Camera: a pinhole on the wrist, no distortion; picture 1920 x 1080 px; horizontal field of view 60.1 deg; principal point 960.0 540.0 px. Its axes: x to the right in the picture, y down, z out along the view. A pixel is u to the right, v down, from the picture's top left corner.
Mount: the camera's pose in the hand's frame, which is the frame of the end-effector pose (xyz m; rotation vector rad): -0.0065 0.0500 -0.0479 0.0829 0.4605 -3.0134
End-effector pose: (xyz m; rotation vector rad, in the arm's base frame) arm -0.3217 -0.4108 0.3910 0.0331 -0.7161 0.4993
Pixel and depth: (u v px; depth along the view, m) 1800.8 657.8 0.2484
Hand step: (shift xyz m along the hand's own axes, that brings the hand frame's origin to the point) -0.1398 -0.0518 0.1751
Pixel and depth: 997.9 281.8 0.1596
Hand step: -0.0189 0.0254 0.1113
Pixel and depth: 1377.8 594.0 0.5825
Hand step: -0.1736 -0.1551 0.4917
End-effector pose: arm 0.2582 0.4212 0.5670 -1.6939 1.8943 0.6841
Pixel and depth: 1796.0 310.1 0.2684
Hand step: -0.1553 -0.0064 0.2097
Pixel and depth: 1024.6 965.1 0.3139
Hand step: -0.0232 -0.1217 0.2267
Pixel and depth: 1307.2 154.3 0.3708
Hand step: -0.1069 0.0141 0.3257
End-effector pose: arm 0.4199 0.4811 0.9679 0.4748 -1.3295 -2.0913
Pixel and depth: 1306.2 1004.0 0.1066
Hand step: -0.0299 -0.0122 0.0434
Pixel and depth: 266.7 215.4 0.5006
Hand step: 0.1719 0.0100 0.4722
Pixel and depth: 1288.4 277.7 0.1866
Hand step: -0.0536 0.0189 0.1362
